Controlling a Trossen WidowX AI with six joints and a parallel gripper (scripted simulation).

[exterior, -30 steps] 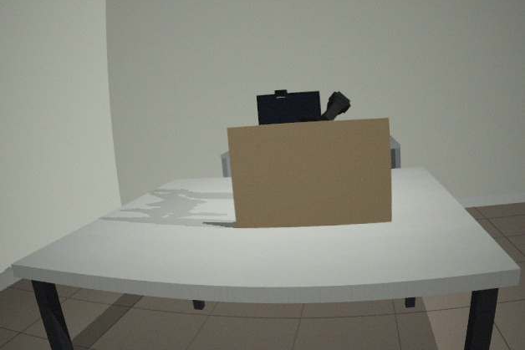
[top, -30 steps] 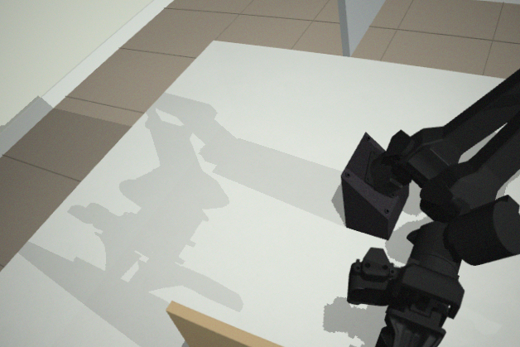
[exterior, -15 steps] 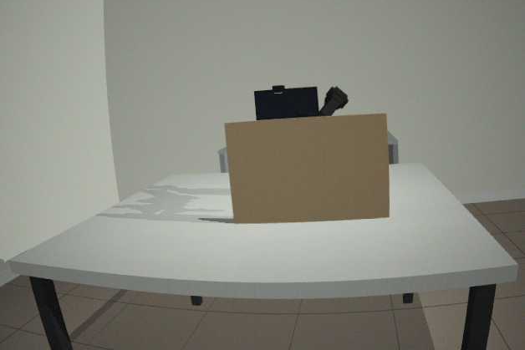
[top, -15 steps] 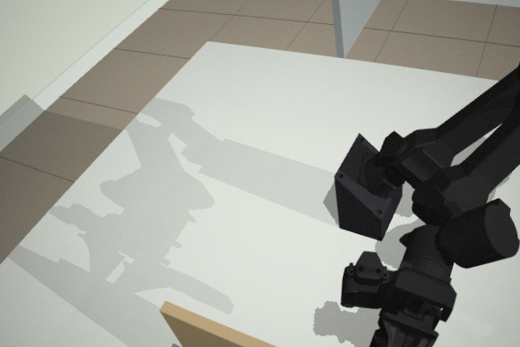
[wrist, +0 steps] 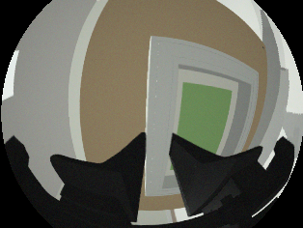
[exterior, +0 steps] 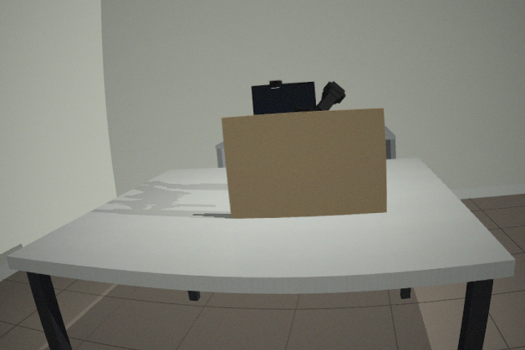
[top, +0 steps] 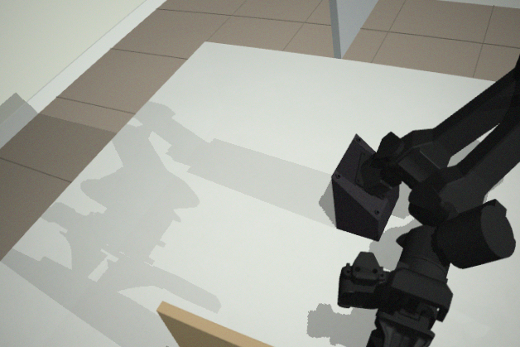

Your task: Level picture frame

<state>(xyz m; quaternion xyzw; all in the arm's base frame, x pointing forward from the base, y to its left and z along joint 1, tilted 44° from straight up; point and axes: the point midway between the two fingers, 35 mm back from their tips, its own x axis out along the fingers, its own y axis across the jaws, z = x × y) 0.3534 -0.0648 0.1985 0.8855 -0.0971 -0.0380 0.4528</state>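
Now: the picture frame 5 cm below my gripper tip and 1 cm to the right of it. The rest, counted from my gripper tip: tan wall board 7 cm below, 2 cm ahead, 1 cm to the left.
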